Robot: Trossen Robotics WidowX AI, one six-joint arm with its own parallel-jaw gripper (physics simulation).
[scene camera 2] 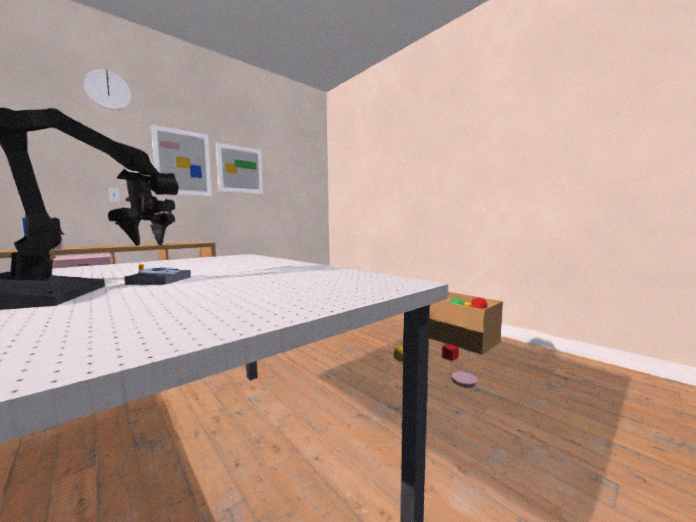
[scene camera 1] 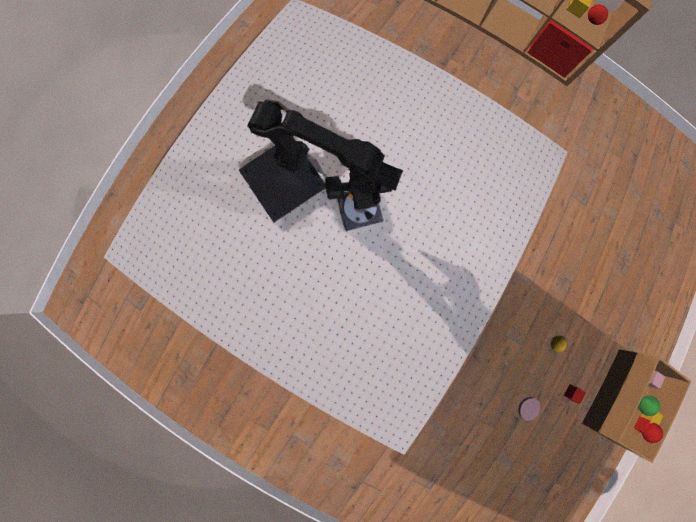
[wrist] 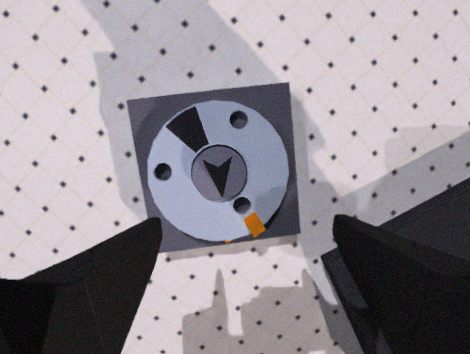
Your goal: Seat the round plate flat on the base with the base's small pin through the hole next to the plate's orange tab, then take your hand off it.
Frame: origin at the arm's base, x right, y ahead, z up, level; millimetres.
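Seen in the pictures: gripper, fingertip midpoint: (scene camera 2: 149, 245) (wrist: 248, 225); arm's base, link origin: (scene camera 2: 30, 277) (scene camera 1: 291, 161).
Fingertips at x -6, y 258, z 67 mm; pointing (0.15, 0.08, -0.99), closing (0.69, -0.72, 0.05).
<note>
Pixels of each thing's top centre, then the offset from my fingertips to it. "*": a spot on its surface instead. Level surfaces: height alone.
- round light-blue plate, top centre: (wrist: 219, 175) (scene camera 1: 360, 205) (scene camera 2: 158, 263) dx +2, dy +19, dz -56 mm
- square dark base, top centre: (wrist: 219, 174) (scene camera 1: 360, 205) (scene camera 2: 159, 268) dx +1, dy +18, dz -70 mm
- hole, surface spot: (wrist: 242, 205) * dx -7, dy -15, dz -85 mm
- small orange bit, surface spot: (wrist: 229, 240) * dx -32, dy -23, dz -72 mm
- white perforated table, surface height: dz -109 mm
The round light-blue plate (scene camera 1: 350, 212) (scene camera 2: 160, 270) (wrist: 267, 155) lies on the square dark base (scene camera 1: 349, 225) (scene camera 2: 160, 278) (wrist: 278, 95), around its round hub (wrist: 202, 182). Its orange tab (scene camera 1: 350, 196) (scene camera 2: 141, 266) (wrist: 255, 225) is at lower right in the wrist view. The hole (wrist: 242, 205) next to it looks dark, and no pin shows in it. A small orange bit (wrist: 228, 241) peeks out under the plate's rim, left of the tab. Whether the plate is fully flat is hard to tell. My gripper (scene camera 2: 148, 243) (wrist: 248, 225) is open and empty, above the base.
The arm's black mounting plate (scene camera 1: 275, 191) (scene camera 2: 50, 293) is beside the base on the white perforated table (scene camera 1: 314, 314) (scene camera 2: 269, 303). A shelf (scene camera 1: 567, 82) stands beyond one table edge. A wooden box (scene camera 1: 634, 387) (scene camera 2: 491, 323) and small loose objects are off the table.
</note>
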